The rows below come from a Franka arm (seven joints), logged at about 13 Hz.
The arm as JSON. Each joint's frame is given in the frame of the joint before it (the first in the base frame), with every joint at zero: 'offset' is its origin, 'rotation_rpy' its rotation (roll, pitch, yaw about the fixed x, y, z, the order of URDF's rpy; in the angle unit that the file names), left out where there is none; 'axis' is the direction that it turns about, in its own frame. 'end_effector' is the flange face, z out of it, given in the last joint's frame.
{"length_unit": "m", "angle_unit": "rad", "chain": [
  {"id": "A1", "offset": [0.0, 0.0, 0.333], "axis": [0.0, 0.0, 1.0]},
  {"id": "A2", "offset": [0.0, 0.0, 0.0], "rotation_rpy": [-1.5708, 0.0, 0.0], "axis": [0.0, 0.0, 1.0]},
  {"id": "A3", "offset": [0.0, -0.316, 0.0], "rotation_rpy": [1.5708, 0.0, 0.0], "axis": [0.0, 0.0, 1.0]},
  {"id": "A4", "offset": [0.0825, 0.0, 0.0], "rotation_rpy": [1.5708, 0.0, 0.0], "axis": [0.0, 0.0, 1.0]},
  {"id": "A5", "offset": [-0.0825, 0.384, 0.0], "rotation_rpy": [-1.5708, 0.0, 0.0], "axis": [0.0, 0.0, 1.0]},
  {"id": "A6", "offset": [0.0, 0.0, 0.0], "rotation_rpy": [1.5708, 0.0, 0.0], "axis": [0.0, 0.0, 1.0]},
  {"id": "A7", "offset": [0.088, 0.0, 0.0], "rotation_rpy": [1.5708, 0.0, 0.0], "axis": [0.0, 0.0, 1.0]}
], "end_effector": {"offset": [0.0, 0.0, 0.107]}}
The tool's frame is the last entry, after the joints.
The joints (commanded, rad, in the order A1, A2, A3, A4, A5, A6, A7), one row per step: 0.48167, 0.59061, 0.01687, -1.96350, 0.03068, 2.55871, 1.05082; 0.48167, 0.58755, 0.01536, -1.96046, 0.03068, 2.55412, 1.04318; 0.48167, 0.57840, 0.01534, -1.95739, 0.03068, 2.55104, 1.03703; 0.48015, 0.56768, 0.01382, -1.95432, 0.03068, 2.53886, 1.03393; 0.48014, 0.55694, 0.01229, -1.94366, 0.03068, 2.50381, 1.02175; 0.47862, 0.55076, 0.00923, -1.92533, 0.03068, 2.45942, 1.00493; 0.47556, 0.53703, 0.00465, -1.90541, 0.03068, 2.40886, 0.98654; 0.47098, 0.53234, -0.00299, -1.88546, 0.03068, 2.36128, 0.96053; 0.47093, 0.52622, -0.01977, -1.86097, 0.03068, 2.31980, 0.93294; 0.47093, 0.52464, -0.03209, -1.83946, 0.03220, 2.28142, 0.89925
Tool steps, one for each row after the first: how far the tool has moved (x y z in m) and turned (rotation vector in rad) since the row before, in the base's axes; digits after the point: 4 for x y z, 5 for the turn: 0.0015, -0.0002, 0.0026, 0.00010, -0.00188, 0.00647; 0.0020, 0.0011, 0.0065, 0.00431, -0.00824, 0.00618; 0.0022, -0.0009, 0.0067, 0.00018, -0.00182, 0.00059; 0.0019, 0.0001, 0.0076, -0.00646, 0.01167, 0.01167; 0.0036, -0.0010, 0.0070, -0.00955, 0.01696, 0.01367; 0.0050, -0.0024, 0.0121, -0.00835, 0.01421, 0.01249; 0.0053, -0.0055, 0.0069, -0.01165, 0.01915, 0.01579; 0.0083, -0.0069, 0.0104, -0.00976, 0.00668, 0.01376; 0.0058, -0.0051, 0.0068, -0.00794, 0.01257, 0.02246
